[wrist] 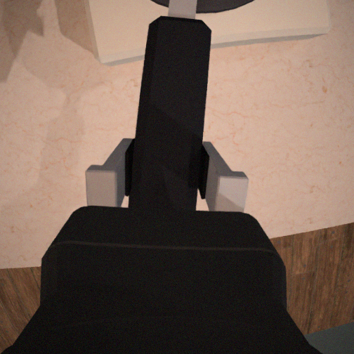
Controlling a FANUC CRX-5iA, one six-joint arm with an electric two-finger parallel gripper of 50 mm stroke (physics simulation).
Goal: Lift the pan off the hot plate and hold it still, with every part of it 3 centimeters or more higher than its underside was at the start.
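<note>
The pan's black handle (pixel 172 90) runs up the middle of the wrist view, with a light grey neck (pixel 182 9) beyond its far end at the top edge. My gripper (pixel 165 157) is shut on the handle, with a dark pad against each side. The cream hot plate (pixel 280 27) shows at the top, beyond the handle. A dark round surface (pixel 220 5) shows behind the neck above the hot plate's cream top; its full outline is cut off. The pan's bowl cannot be made out, and its height above the hot plate cannot be judged. The handle's near end is hidden by the gripper body.
A pale, veined table top (pixel 290 125) lies under the handle, with soft shadows at the left. Its near edge curves across the lower part of the view. Brown wood flooring (pixel 320 275) shows beyond that edge, with a dark green patch at the bottom right.
</note>
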